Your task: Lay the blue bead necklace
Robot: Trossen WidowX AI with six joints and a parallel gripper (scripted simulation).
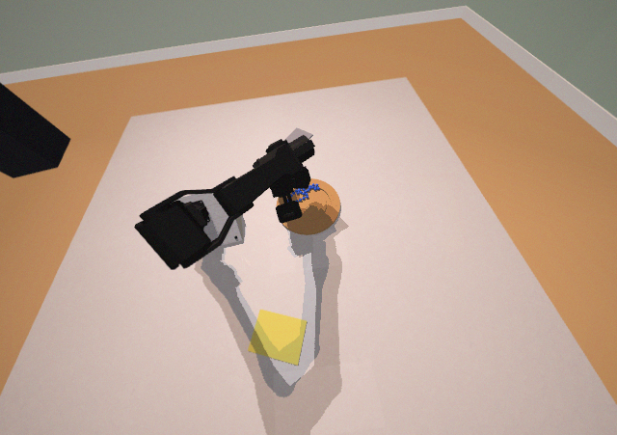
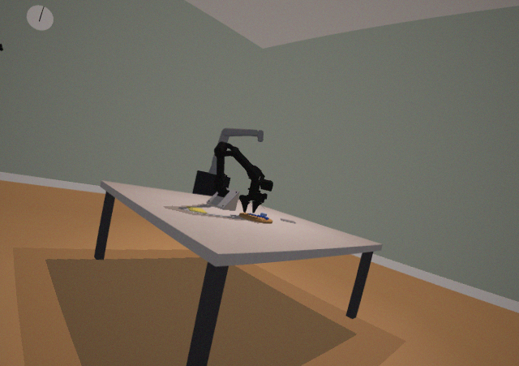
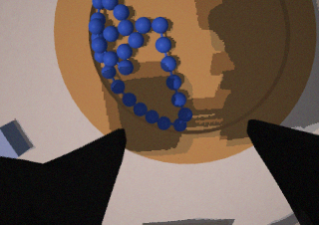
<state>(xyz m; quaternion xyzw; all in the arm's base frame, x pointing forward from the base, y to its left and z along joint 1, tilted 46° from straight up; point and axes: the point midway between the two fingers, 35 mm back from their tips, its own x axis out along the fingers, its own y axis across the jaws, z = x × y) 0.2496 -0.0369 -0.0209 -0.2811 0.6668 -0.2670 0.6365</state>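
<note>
Now: gripper tip 60 mm short of the round bead board, 10 mm to the left of it and 10 mm above it. Round my gripper tip: yellow square patch 330 mm to the right, 100 mm behind, 20 mm below; flat grey tile 300 mm to the left, 100 mm ahead, 20 mm below; light blue cube 190 mm to the left, 20 mm behind, 10 mm below.
</note>
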